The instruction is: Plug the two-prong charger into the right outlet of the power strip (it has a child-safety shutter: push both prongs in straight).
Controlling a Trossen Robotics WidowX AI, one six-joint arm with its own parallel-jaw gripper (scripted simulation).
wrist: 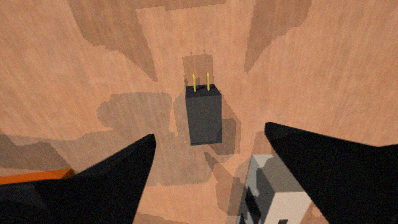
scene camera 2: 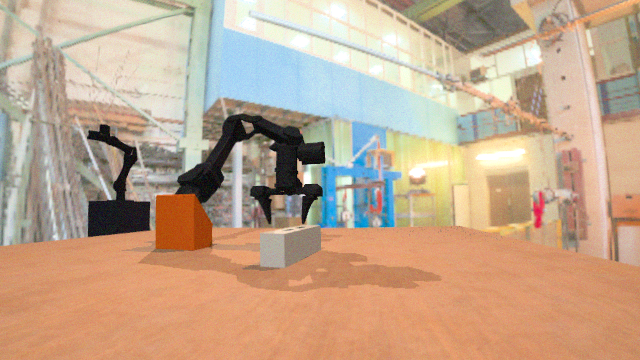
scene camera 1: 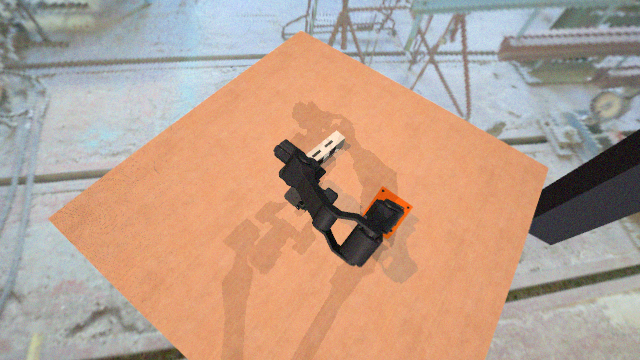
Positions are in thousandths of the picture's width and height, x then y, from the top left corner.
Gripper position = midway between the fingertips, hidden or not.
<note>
My gripper (scene camera 2: 448, 624) is open and holds nothing. I also see a two-prong charger (wrist: 511, 458).
My gripper is seen too in the wrist view (wrist: 529, 596).
</note>
